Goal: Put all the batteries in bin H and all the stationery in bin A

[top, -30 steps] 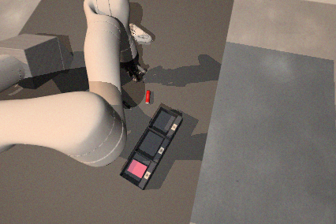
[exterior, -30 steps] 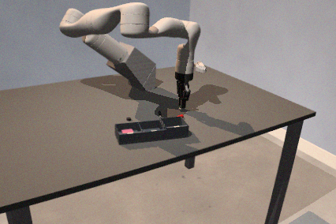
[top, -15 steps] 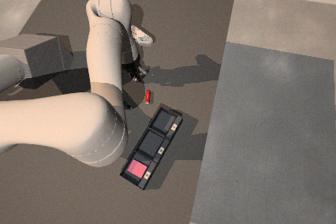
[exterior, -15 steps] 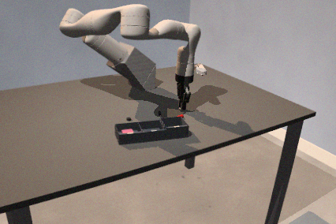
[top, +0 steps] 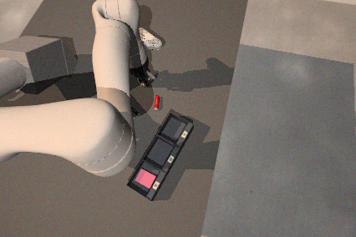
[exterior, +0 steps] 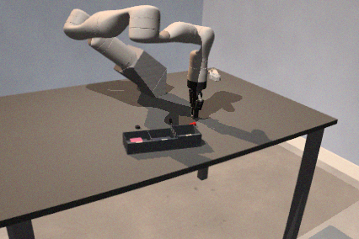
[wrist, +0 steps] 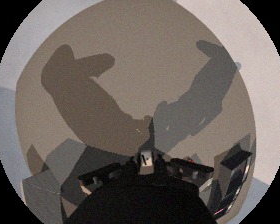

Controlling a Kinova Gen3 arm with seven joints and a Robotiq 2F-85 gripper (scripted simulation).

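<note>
Now: the flat pink piece 130 mm ahead of my hand, 300 mm to the right of it and 10 mm below it. Also, from my hand: dark round thing 250 mm to the right, 20 mm below; then small white thing 10 mm below; then red battery 70 mm ahead, 60 mm to the right, 10 mm below.
</note>
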